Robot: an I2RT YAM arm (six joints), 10 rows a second.
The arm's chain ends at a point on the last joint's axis. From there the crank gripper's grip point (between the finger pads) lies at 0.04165 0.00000 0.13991 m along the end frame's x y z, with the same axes.
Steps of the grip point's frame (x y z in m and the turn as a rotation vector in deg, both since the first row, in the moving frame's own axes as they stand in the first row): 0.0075 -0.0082 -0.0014 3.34 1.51 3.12; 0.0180 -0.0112 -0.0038 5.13 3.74 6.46; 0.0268 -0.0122 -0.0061 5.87 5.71 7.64; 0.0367 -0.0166 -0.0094 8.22 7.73 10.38
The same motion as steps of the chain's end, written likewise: 0.0037 -0.0025 -0.0001 3.34 1.51 3.12; 0.0086 -0.0040 -0.0004 5.13 3.74 6.46; 0.0126 -0.0046 -0.0008 5.87 5.71 7.64; 0.0173 -0.0063 -0.0017 8.22 7.73 10.38
